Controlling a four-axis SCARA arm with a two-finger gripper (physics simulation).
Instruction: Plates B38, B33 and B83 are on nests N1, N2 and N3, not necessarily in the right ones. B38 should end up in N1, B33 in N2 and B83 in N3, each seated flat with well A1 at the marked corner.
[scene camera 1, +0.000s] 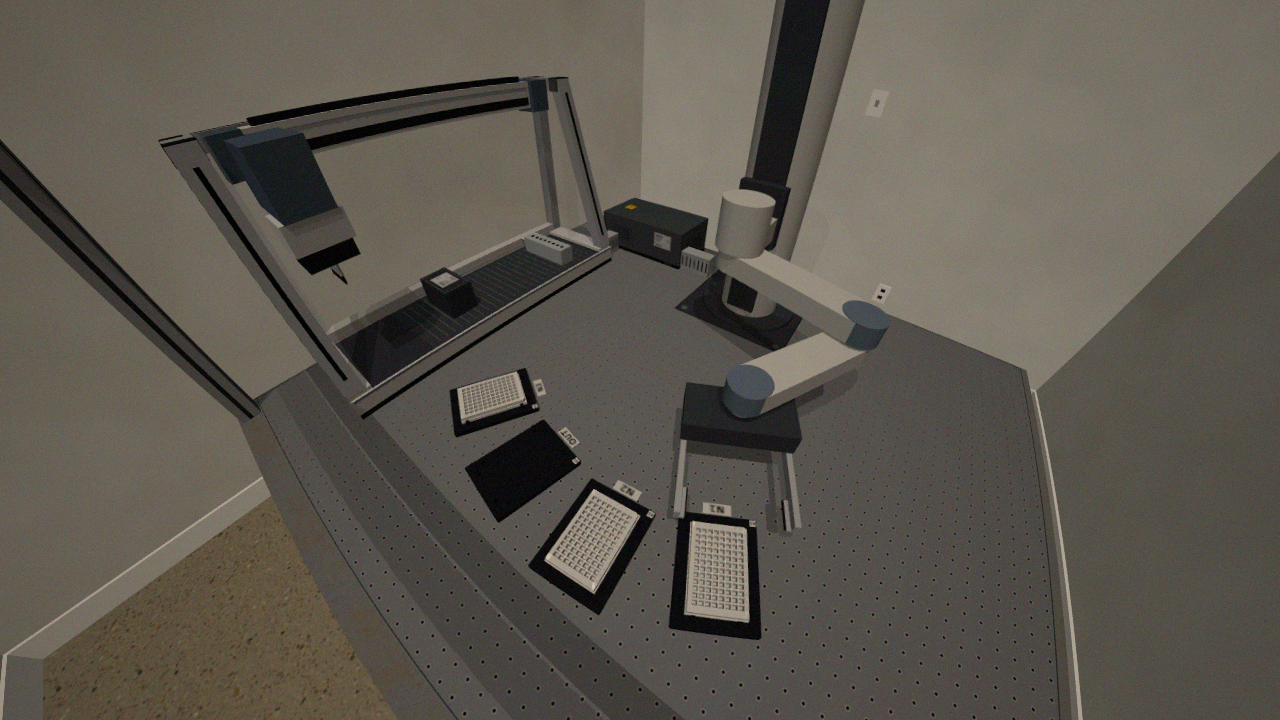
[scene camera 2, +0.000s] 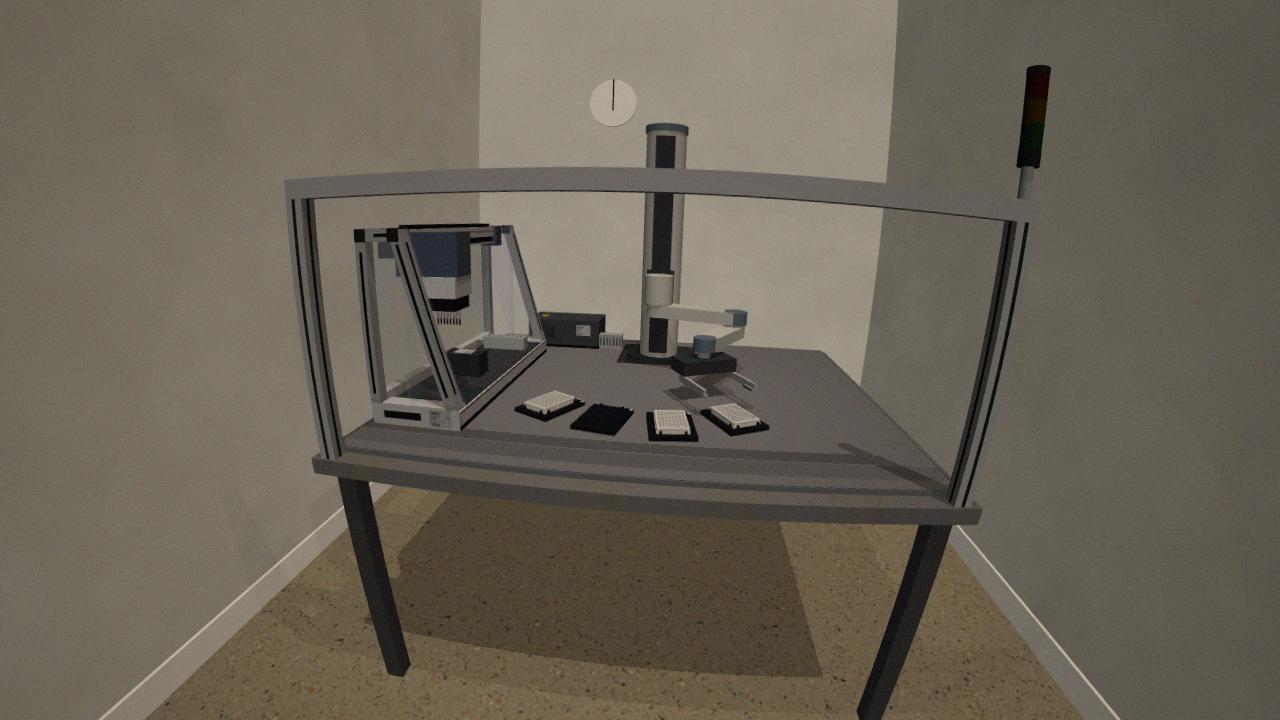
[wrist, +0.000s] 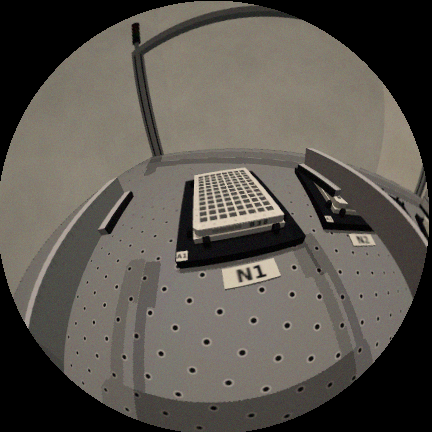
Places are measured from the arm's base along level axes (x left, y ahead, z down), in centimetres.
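Where they show: gripper, between the fingertips: (scene camera 1: 736, 523) (scene camera 2: 731, 390) (wrist: 214, 164); arm's base, origin of its link: (scene camera 1: 746, 307) (scene camera 2: 658, 357).
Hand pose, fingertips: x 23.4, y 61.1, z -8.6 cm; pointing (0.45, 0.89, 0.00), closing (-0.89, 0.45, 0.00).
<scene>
Each offset is from my fingertips to the top centre of the thing. "*": to the spot under its first point.
My gripper (scene camera 1: 734, 508) (scene camera 2: 726, 388) (wrist: 214, 164) is open and empty, above the table behind nest N1, its fingers pointing towards it. A white plate {dy +4.9, dx +0.9, dz +4.7 cm} (scene camera 1: 717, 571) (scene camera 2: 735, 415) (wrist: 234, 197) lies on nest N1 {dy +4.9, dx +0.9, dz +5.1 cm} (scene camera 1: 679, 582) (wrist: 240, 254) and looks level; its small printed label is too blurred to read surely. The nest's A1 mark {dy -4.3, dx +2.3, dz +6.1 cm} (wrist: 182, 256) is at its near left corner in the wrist view. A second plate {dy +11.8, dx -16.0, dz +4.7 cm} (scene camera 1: 594, 540) (scene camera 2: 671, 421) lies on nest N2 {dy +11.8, dx -16.0, dz +5.1 cm} (scene camera 1: 572, 591) (wrist: 345, 223), partly hidden by a finger in the wrist view. The third plate {dy +3.7, dx -50.4, dz +4.7 cm} (scene camera 1: 491, 396) (scene camera 2: 549, 402) lies on the far-left nest, N3 {* dy +10.2, dx -47.4, dz +6.1 cm} (scene camera 1: 474, 426).
The black OUT nest {dy +9.9, dx -34.1, dz +5.1 cm} (scene camera 1: 523, 470) (scene camera 2: 602, 419) holds no plate and lies between N2 and N3. A gantry machine (scene camera 1: 474, 344) with a blue head {* dy +13.5, dx -69.9, dz -36.8 cm} (scene camera 1: 284, 176) stands at the left. A dark box {* dy -64.6, dx -57.3, dz -2.8 cm} (scene camera 1: 656, 231) stands behind. A frame (scene camera 2: 626, 180) spans the table's front.
</scene>
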